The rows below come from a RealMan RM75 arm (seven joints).
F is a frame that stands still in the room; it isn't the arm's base.
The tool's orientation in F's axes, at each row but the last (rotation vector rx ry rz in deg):
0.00, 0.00, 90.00
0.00, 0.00, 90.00
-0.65, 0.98, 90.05
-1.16, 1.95, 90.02
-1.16, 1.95, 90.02
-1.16, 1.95, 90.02
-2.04, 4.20, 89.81
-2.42, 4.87, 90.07
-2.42, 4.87, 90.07
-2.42, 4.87, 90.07
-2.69, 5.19, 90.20
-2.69, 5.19, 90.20
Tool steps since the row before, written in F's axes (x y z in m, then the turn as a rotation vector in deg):
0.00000, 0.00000, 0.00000, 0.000, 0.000, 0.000
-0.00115, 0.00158, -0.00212, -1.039, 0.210, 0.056
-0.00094, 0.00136, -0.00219, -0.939, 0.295, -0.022
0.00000, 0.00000, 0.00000, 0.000, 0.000, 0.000
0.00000, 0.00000, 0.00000, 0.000, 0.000, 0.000
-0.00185, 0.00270, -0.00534, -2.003, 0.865, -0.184
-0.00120, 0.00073, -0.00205, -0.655, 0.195, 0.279
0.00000, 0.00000, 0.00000, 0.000, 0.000, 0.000
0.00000, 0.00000, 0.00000, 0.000, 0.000, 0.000
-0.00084, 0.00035, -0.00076, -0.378, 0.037, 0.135
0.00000, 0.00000, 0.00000, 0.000, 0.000, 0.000
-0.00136, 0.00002, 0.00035, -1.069, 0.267, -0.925
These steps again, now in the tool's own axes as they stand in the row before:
0.00000, 0.00000, 0.00000, 0.000, 0.000, 0.000
0.00158, 0.00115, -0.00212, 0.210, 1.039, 0.056
0.00140, 0.00093, -0.00217, 0.296, 0.939, -0.020
0.00000, 0.00000, 0.00000, 0.000, 0.000, 0.000
0.00000, 0.00000, 0.00000, 0.000, 0.000, 0.000
0.00288, 0.00180, -0.00526, 0.872, 2.001, -0.172
0.00087, 0.00115, -0.00202, 0.174, 0.662, 0.276
0.00000, 0.00000, 0.00000, 0.000, 0.000, 0.000
0.00000, 0.00000, 0.00000, 0.000, 0.000, 0.000
0.00041, 0.00082, -0.00075, 0.027, 0.381, 0.127
0.00000, 0.00000, 0.00000, 0.000, 0.000, 0.000
0.00000, 0.00137, 0.00031, 0.353, 1.042, -0.927

